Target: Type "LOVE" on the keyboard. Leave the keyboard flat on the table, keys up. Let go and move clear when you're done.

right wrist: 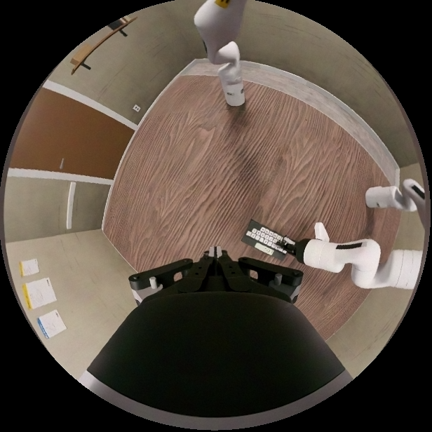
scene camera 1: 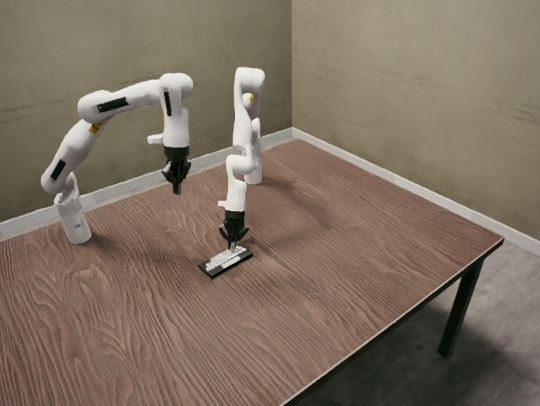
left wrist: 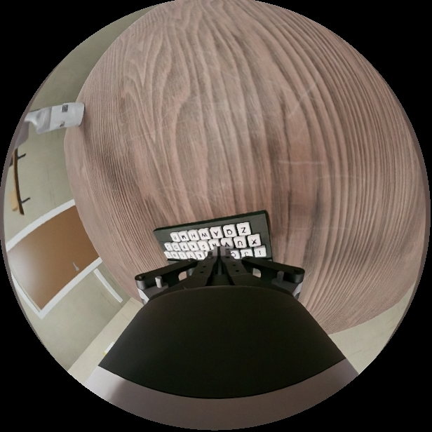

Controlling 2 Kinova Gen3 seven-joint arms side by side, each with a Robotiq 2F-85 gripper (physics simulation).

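A small black keyboard with white letter keys lies flat on the table, keys up. Its pale display strip shows small characters that I cannot read surely. My left gripper is shut and empty, pointing down over the keys. In the left wrist view its fingertips are just beside the V key and hide some keys. I cannot tell whether they touch. My right gripper is shut and empty, high above the table, away from the keyboard.
The wooden table has its near edge at the lower right in the scene view. The two arm bases stand along its far side. Walls rise behind it.
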